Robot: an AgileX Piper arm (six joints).
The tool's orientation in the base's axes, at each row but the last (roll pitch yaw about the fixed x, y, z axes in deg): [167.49, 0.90, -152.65]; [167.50, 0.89, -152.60]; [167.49, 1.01, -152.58]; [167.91, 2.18, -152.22]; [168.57, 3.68, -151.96]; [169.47, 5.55, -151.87]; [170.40, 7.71, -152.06]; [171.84, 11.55, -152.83]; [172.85, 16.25, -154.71]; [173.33, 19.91, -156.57]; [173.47, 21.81, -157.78]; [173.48, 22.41, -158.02]
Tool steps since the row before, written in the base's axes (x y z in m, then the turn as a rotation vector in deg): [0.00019, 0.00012, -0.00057, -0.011, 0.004, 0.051]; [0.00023, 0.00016, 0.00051, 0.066, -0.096, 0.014]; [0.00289, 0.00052, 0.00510, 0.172, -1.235, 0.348]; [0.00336, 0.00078, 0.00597, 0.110, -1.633, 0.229]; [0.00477, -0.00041, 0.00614, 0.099, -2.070, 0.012]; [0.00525, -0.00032, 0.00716, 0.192, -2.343, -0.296]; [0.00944, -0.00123, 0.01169, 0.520, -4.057, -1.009]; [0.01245, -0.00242, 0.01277, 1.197, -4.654, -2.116]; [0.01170, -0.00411, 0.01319, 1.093, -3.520, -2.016]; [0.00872, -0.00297, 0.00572, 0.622, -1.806, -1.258]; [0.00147, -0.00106, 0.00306, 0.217, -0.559, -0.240]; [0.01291, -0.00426, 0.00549, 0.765, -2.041, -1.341]
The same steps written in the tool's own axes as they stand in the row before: [-0.00021, -0.00011, 0.00056, 0.007, 0.019, -0.048]; [-0.00029, 0.00014, -0.00049, -0.015, -0.110, -0.038]; [-0.00289, 0.00025, -0.00512, 0.410, -1.071, -0.601]; [-0.00356, 0.00037, -0.00589, 0.655, -1.410, -0.562]; [-0.00440, -0.00139, -0.00627, 0.883, -1.823, -0.439]; [-0.00515, -0.00149, -0.00708, 0.960, -2.158, -0.193]; [-0.00926, -0.00367, -0.01131, 1.564, -3.909, 0.157]; [-0.01233, -0.00627, -0.01152, 1.462, -4.904, 1.177]; [-0.01216, -0.00738, -0.01120, 1.059, -3.844, 1.323]; [-0.00836, -0.00580, -0.00375, 0.567, -2.023, 0.904]; [-0.00203, -0.00124, -0.00264, 0.099, -0.621, 0.149]; [-0.01169, -0.00860, -0.00211, 0.562, -2.303, 0.964]
